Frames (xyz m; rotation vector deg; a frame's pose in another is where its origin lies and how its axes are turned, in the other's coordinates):
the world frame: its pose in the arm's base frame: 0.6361 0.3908 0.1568 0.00 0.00 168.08
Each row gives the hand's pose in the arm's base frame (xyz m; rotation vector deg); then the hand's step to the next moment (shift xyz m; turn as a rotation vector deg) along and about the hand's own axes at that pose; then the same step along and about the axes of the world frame.
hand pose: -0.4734 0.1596 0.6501 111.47 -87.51 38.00
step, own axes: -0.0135 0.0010 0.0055 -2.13 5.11 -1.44
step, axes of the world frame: 0.0048 -0.0044 -0.0131 5.70 -0.37 0.24
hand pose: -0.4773 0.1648 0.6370 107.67 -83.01 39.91
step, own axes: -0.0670 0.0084 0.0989 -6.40 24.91 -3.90
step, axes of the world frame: 0.0149 0.0396 -0.1120 25.78 2.72 2.14
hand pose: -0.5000 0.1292 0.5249 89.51 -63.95 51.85
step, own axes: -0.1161 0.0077 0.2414 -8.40 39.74 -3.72
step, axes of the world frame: -0.0088 0.2110 -0.1650 39.94 6.97 4.47
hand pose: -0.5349 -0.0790 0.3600 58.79 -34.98 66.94
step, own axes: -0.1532 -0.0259 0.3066 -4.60 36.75 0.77
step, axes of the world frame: -0.0802 0.3342 -0.0022 35.03 8.43 8.62
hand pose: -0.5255 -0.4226 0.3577 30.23 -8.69 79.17
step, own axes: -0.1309 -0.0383 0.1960 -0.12 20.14 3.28
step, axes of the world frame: -0.0916 0.1920 0.1084 18.35 3.54 8.19
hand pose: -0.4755 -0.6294 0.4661 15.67 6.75 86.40
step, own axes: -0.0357 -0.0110 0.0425 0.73 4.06 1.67
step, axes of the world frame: -0.0267 0.0356 0.0349 3.54 0.02 2.69
